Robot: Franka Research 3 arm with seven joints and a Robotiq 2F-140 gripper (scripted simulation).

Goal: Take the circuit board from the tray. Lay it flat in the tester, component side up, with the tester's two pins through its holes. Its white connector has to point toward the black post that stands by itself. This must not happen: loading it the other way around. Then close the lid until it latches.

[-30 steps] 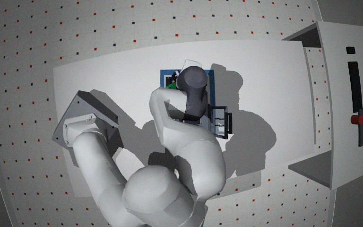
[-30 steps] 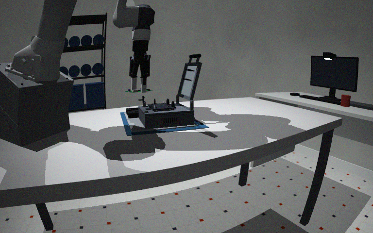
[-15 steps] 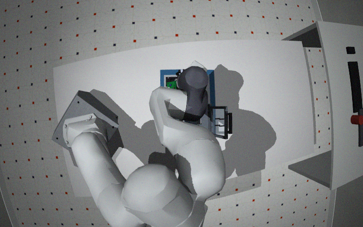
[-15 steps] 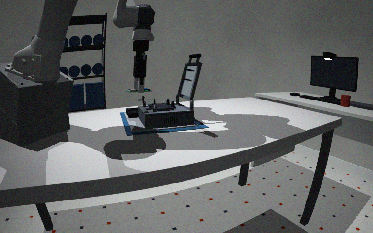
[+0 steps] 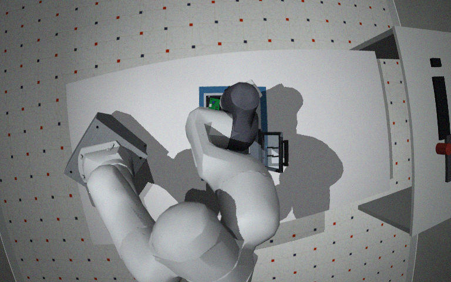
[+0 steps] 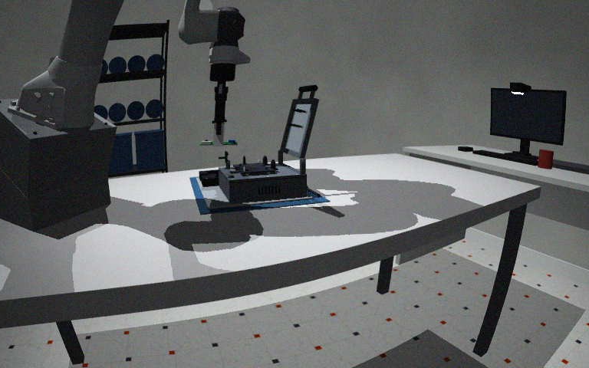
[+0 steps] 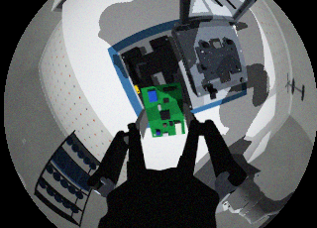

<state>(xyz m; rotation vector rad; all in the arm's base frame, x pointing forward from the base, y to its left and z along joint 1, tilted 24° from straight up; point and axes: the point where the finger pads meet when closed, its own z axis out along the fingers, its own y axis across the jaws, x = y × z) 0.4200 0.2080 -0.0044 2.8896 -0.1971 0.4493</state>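
The green circuit board lies 2 cm below my hand. Also, from my hand: see-through lid 19 cm ahead, 17 cm to the right, 4 cm above.
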